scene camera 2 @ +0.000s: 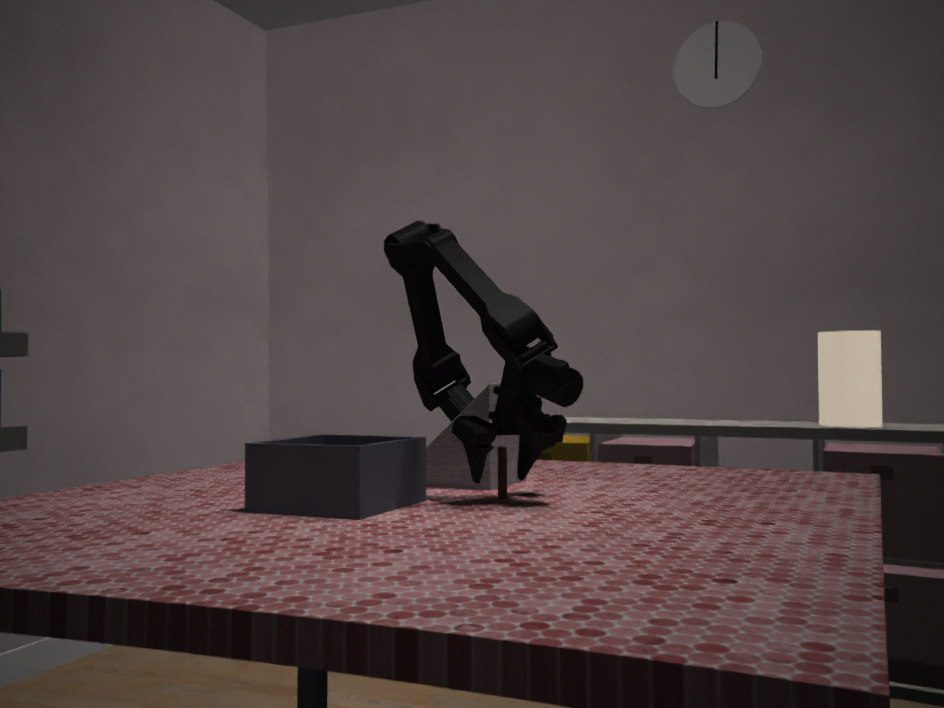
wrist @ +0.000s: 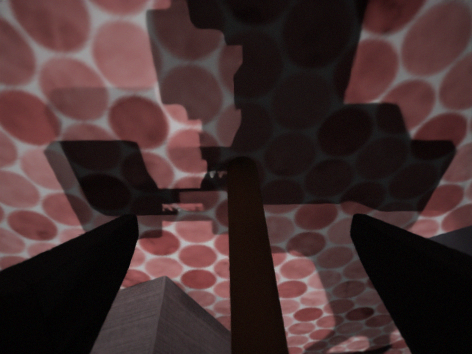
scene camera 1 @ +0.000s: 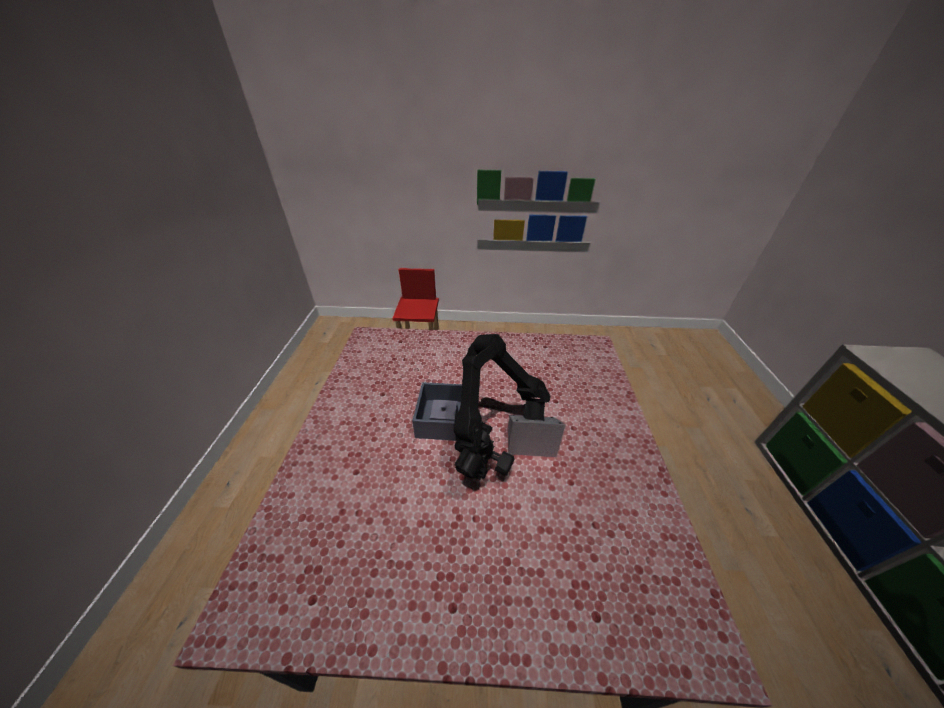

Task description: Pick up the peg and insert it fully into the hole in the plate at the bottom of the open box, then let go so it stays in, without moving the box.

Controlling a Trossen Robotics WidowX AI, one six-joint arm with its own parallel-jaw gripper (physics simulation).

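Where they show: gripper, between the fingertips: (scene camera 2: 498, 481) (wrist: 245, 224); arm's base, origin of its link: (scene camera 1: 534, 418).
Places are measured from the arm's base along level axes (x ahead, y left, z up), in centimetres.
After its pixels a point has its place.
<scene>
The dark brown peg (scene camera 2: 502, 474) @(x 15.5, y 14.6, z -7.4 cm) (wrist: 250, 270) @(x 15.1, y 15.0, z -5.4 cm) stands upright on the table. My gripper (scene camera 2: 499, 480) @(x 14.7, y 13.5, z -8.6 cm) (wrist: 245, 224) @(x 14.7, y 13.5, z -8.6 cm) is open around it, one fingertip on each side, with a gap between the peg and each finger. The fingertips are low, a little above the table. The peg cannot be made out in scene camera 1, where the arm covers that spot. The open grey-blue box (scene camera 1: 434, 430) @(x 34.1, y 6.2, z -5.9 cm) (scene camera 2: 302, 481) @(x 42.4, y -2.3, z -6.5 cm) stands beside the gripper, and a sliver of it shows at the right of the wrist view. The light plate (scene camera 1: 433, 411) @(x 36.4, y -1.8, z -5.4 cm) with its small dark hole (scene camera 1: 443, 408) @(x 33.3, y -4.3, z -6.1 cm) lies inside; the arm hides part of the box.
A grey block with a sloped side (scene camera 1: 535, 439) @(x -0.7, y 7.2, z -1.8 cm) (scene camera 2: 451, 459) @(x 8.1, y 0.8, z -6.3 cm) (wrist: 132, 315) @(x 5.5, y 7.8, z -9.1 cm) stands close to the gripper, on the side away from the box, near the arm's base. All stand on the pink-red dotted table (scene camera 1: 457, 594) @(x 17.1, y 51.3, z -11.2 cm) (scene camera 2: 610, 563) @(x 51.2, y 46.4, z -11.2 cm). A red chair (scene camera 1: 417, 297) is behind the table.
</scene>
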